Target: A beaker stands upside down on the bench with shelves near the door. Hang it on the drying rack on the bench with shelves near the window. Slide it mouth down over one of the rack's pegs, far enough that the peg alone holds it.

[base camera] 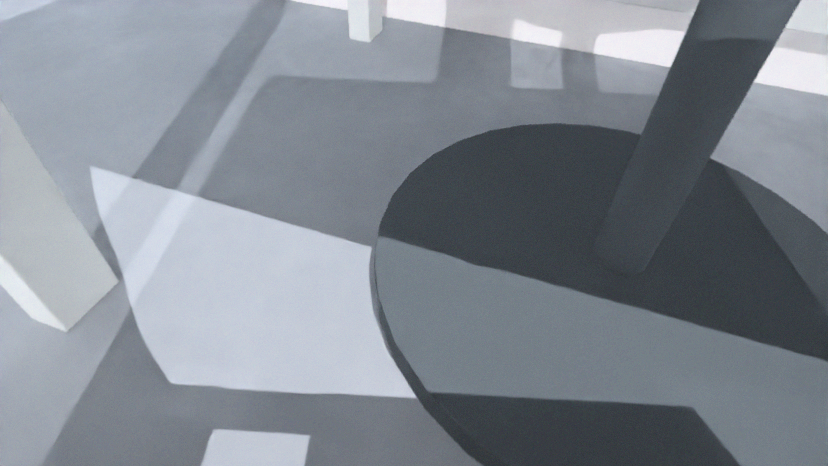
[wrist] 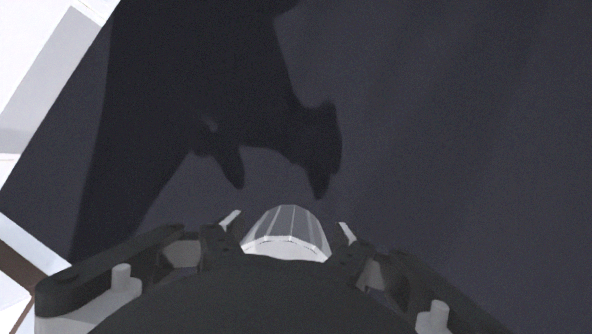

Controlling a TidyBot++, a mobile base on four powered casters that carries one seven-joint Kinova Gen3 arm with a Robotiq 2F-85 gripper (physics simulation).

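Frame: origin at the arm's base, x ahead, y left, z up, level; metres.
Seen in the pictures: gripper, fingertip midpoint: [wrist: 288, 228].
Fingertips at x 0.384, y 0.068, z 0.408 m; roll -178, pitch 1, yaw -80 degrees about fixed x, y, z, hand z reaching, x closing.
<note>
Offsets run from my fingertips to a thing's top centre. "spot": to the spot under its first point. Level surfaces: height alone.
The clear, faceted beaker @(0.005 m right, 0.024 m back, 0.047 m up) [wrist: 287, 225] shows at the bottom middle of the wrist view. It is upside down, with its pale flat base towards the camera. My gripper [wrist: 288, 228] is shut on the beaker, with one finger close against each side of it. The beaker's lower part narrows away from the camera over the dark bench top @(0.042 m down) [wrist: 465, 130]. The dark palm hides the near part of the base, and the mouth is hard to make out. The drying rack and its pegs do not show in either view.
The gripper's shadow falls across the bench top. Pale surfaces lie beyond its edge at the left of the wrist view. In the base camera view, a dark round base @(0.257 m right, 0.021 m ahead, 0.774 m down) [base camera: 556, 196] with a thick post [base camera: 689, 138] stands at the right. Pale legs @(spot: 0.215 m left, 0.044 m back, 0.715 m down) [base camera: 46, 231] stand at the left and back.
</note>
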